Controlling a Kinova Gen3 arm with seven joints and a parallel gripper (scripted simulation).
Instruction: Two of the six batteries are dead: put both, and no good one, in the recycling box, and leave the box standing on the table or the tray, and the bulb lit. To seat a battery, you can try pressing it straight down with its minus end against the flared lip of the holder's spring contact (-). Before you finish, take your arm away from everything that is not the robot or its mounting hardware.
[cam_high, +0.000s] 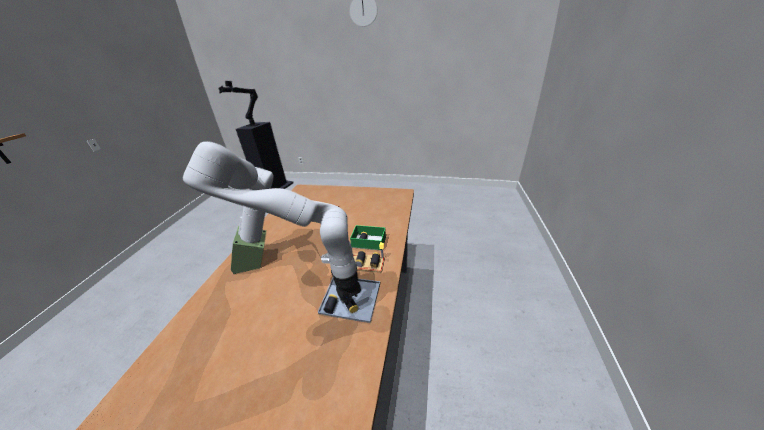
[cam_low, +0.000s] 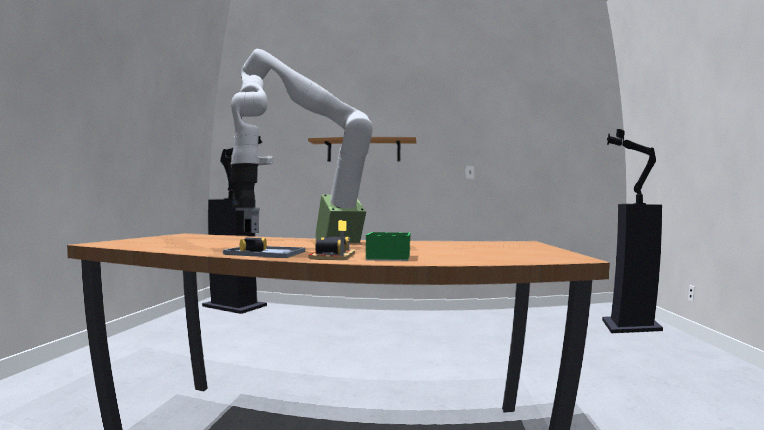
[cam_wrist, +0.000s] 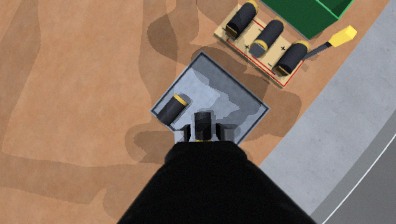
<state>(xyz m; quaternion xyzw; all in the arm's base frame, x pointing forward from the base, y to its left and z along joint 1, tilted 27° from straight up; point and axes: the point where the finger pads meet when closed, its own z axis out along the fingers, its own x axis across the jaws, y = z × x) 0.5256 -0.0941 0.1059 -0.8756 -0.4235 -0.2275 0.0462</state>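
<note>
Now: hand 7 cm above the grey tray, 3 cm to the right of it and 2 cm past it. Round my hand: green recycling box (35 cm to the left, 9 cm behind, 6 cm below).
</note>
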